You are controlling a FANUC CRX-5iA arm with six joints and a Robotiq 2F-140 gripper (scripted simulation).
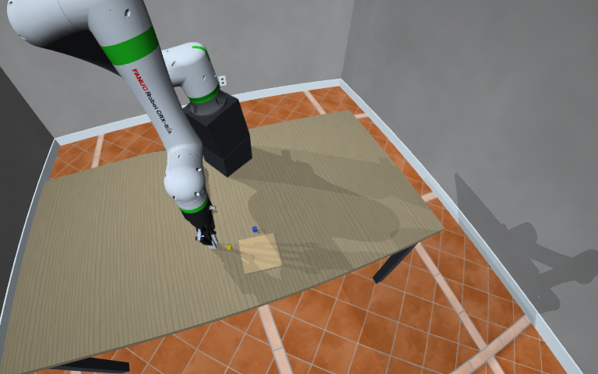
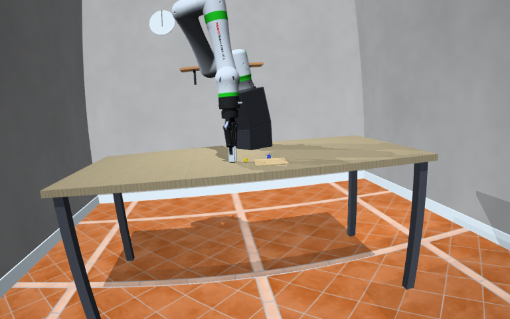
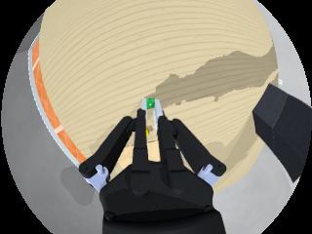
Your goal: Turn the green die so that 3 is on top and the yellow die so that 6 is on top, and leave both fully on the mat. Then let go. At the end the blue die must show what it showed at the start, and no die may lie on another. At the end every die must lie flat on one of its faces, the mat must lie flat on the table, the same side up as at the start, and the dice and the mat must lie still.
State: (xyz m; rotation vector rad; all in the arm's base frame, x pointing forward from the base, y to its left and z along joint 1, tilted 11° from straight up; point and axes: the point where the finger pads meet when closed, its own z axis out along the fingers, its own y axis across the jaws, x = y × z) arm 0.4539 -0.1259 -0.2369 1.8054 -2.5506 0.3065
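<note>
Right now my hand is 6 cm to the right of the yellow die, 3 cm short of it and 3 cm above it. The rest, counted from my hand: tan mat: 16 cm to the left, 7 cm ahead, 3 cm below; blue die: 17 cm to the left, 3 cm below, 3 cm behind; green die: 3 cm below, 1 cm to the right.
</note>
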